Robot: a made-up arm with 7 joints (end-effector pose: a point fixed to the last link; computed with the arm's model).
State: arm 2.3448 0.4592 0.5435 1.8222 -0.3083 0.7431 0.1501
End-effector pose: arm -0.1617 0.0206 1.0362 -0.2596 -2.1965 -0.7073
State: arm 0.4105 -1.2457 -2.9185 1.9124 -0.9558 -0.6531 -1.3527
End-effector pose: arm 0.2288 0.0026 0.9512 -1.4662 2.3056 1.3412
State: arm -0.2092 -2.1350 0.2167 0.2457 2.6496 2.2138 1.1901
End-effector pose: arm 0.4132 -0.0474 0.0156 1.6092 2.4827 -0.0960
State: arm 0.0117 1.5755 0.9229 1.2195 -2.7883 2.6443 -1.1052
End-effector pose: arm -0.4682 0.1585 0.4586 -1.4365 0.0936 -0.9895
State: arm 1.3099 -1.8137 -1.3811 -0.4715 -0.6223 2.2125 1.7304
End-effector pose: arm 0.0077 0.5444 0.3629 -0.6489 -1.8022 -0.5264
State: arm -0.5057 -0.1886 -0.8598 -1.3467 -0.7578 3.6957 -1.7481
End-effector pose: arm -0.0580 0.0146 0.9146 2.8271 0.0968 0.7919
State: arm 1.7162 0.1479 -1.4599 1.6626 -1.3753 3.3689 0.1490
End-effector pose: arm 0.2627 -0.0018 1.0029 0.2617 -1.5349 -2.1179
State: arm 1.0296 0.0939 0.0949 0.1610 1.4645 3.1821 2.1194
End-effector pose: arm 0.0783 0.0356 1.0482 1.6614 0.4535 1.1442
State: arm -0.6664 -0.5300 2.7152 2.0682 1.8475 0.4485 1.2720
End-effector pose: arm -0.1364 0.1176 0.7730 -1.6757 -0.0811 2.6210
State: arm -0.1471 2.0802 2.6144 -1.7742 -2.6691 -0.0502 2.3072
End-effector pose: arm -0.3994 -0.3137 0.5544 -0.5389 0.9681 -0.0918
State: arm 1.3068 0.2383 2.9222 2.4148 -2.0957 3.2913 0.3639
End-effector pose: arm 0.0571 -0.3202 0.8042 -2.3641 -0.1132 -2.0400
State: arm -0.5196 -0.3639 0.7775 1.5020 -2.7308 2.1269 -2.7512
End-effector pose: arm 0.2635 0.0974 0.8325 -2.1801 0.6026 -0.6897
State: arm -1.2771 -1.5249 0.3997 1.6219 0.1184 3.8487 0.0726
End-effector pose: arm 0.0523 -0.3631 0.3124 0.5032 -1.0304 1.8387
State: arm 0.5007 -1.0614 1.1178 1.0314 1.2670 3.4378 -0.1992
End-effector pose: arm 0.3001 0.2811 0.6445 -1.7031 1.8878 -1.3876
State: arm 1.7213 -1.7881 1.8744 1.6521 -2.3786 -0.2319 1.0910
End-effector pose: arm -0.3576 0.4946 0.5746 -1.3898 -2.2856 -0.5849
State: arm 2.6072 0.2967 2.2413 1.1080 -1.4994 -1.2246 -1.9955
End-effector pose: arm 0.1588 -0.2657 1.0790 -1.8317 0.8011 1.3669
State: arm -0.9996 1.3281 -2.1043 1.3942 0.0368 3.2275 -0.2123
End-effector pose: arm -0.4295 0.3008 0.4701 -1.0945 -0.5851 -0.3109
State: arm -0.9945 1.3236 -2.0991 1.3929 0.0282 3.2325 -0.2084
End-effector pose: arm -0.4317 0.2985 0.4731 -1.0850 -0.5733 -0.2997
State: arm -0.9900 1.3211 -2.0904 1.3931 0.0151 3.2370 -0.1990
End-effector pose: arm -0.4341 0.2964 0.4756 -1.0760 -0.5588 -0.2793
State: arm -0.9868 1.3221 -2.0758 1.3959 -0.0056 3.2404 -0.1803
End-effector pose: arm -0.4369 0.2947 0.4772 -1.0681 -0.5401 -0.2432
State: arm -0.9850 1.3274 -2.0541 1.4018 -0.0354 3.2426 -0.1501
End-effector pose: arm -0.4401 0.2934 0.4778 -1.0615 -0.5158 -0.1880
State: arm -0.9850 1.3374 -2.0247 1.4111 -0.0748 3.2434 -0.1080
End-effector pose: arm -0.4438 0.2926 0.4773 -1.0562 -0.4851 -0.1130
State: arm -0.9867 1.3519 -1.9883 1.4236 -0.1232 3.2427 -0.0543
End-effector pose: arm -0.4479 0.2924 0.4760 -1.0518 -0.4476 -0.0190
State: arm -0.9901 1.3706 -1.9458 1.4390 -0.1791 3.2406 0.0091
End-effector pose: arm -0.4523 0.2928 0.4739 -1.0480 -0.4032 0.0906
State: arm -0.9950 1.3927 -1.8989 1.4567 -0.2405 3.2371 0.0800
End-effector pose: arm -0.4566 0.2938 0.4714 -1.0439 -0.3524 0.2116
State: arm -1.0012 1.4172 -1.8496 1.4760 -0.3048 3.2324 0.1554
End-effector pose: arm -0.4608 0.2953 0.4686 -1.0386 -0.2966 0.3385
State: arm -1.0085 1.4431 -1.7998 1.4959 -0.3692 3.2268 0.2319
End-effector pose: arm -0.4644 0.2973 0.4658 -1.0318 -0.2373 0.4653
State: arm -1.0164 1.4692 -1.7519 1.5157 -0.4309 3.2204 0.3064
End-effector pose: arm -0.4674 0.2998 0.4632 -1.0231 -0.1777 0.5866
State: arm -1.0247 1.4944 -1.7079 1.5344 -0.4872 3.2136 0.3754
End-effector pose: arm -0.4694 0.3026 0.4606 -1.0132 -0.1206 0.6965
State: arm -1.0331 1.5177 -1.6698 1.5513 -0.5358 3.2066 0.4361
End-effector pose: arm -0.4706 0.3058 0.4581 -1.0031 -0.0696 0.7910
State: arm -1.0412 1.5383 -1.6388 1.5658 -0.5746 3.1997 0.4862
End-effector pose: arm -0.4710 0.3089 0.4556 -0.9950 -0.0273 0.8670
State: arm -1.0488 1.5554 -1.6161 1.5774 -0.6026 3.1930 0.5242
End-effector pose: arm -0.4706 0.3120 0.4529 -0.9902 0.0039 0.9228
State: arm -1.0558 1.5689 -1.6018 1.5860 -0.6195 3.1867 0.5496
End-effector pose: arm -0.4696 0.3148 0.4500 -0.9903 0.0232 0.9585
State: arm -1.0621 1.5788 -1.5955 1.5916 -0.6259 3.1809 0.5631
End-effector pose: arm -0.4682 0.3173 0.4469 -0.9956 0.0309 0.9754
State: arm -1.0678 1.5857 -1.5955 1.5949 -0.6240 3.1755 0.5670
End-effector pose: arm -0.4666 0.3195 0.4437 -1.0052 0.0291 0.9777
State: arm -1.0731 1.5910 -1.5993 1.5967 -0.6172 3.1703 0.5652
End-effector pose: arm -0.4647 0.3215 0.4403 -1.0177 0.0216 0.9711
